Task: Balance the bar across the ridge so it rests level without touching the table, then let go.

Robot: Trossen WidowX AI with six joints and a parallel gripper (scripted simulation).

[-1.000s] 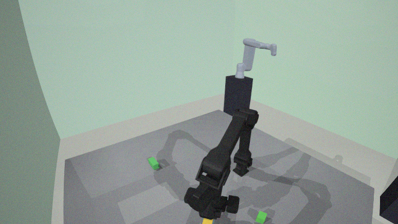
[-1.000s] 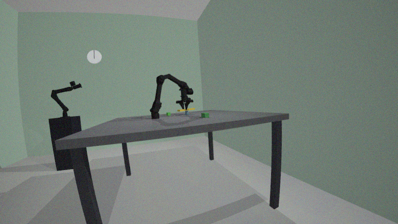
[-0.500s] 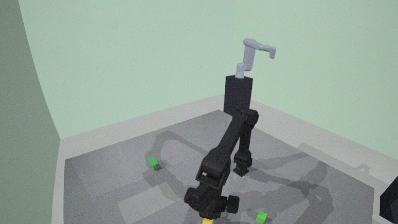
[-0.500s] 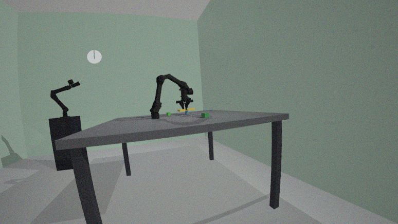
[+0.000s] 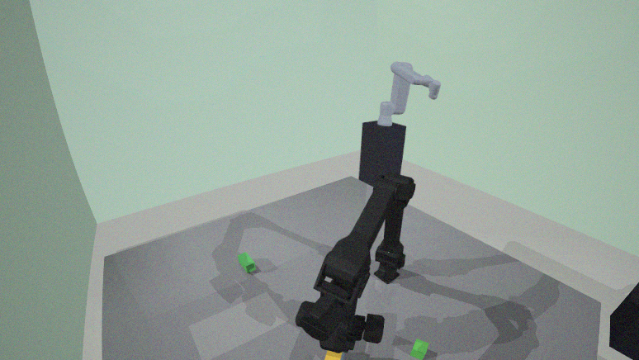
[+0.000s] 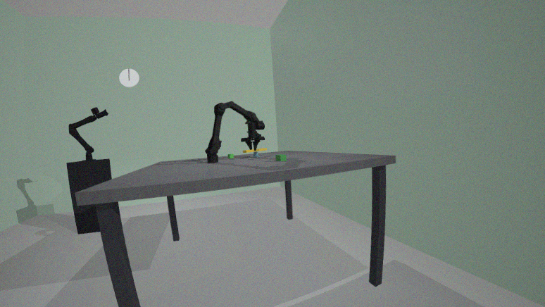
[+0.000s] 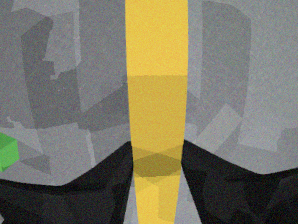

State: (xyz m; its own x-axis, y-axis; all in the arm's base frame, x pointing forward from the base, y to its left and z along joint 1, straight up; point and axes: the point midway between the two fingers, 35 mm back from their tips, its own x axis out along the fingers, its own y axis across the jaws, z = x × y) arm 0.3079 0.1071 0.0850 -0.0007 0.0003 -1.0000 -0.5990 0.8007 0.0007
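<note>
The yellow bar lies 20 mm ahead of my gripper tip and 20 mm to the left of it.
</note>
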